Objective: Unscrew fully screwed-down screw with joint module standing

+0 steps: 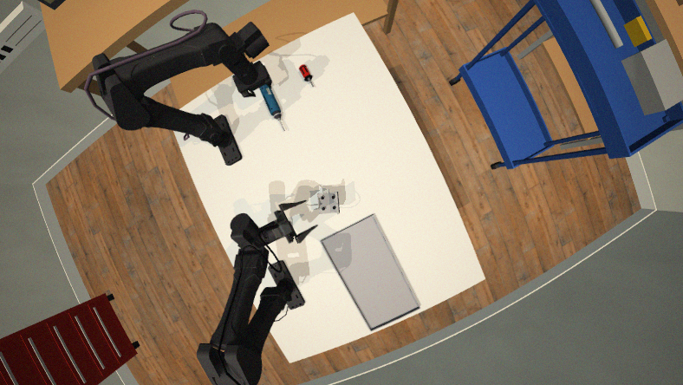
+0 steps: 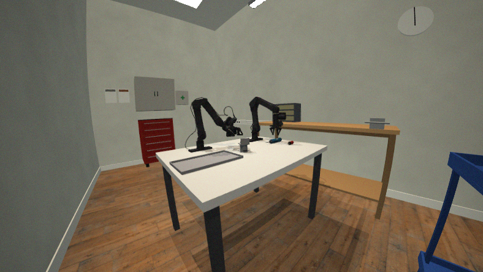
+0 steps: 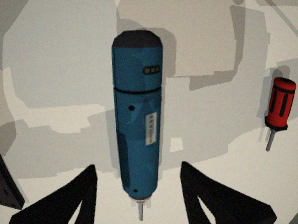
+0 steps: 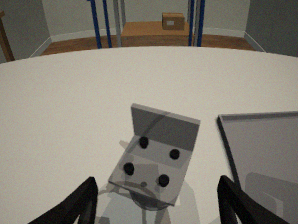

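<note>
Right now the grey bracket is 6 cm below my right hand, 6 cm ahead of it and 1 cm to the left of it. Also, from my right hand: flat grey tray: 32 cm to the right, 12 cm below, 9 cm ahead; then red-handled screwdriver: 48 cm to the left, 16 cm ahead, 11 cm below.
</note>
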